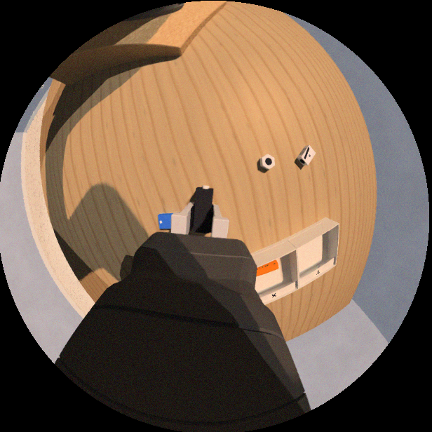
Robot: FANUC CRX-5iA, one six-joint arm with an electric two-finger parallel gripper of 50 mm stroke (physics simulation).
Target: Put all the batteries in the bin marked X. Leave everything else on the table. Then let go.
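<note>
My gripper [202, 212] is shut on a black battery [203, 204], a dark body with a small pale nub at its far end. The battery lies lengthwise between the two pale fingers, and part of its near end is hidden by the fingers and gripper body. Whether it touches the table cannot be told. The bin marked X [285, 290] is the left compartment of a white two-part tray, to the right of the gripper. An orange piece with small dark marks [267, 268] lies inside it; the gripper body hides the bin's left part.
A small blue block [165, 221] lies just left of the left finger. A white hex nut [268, 162] and a metal sharpener [306, 156] lie on the wooden table [240, 100] at the right. The tray's other compartment [310, 253] adjoins X. A raised wooden ledge [172, 32] is at the upper left.
</note>
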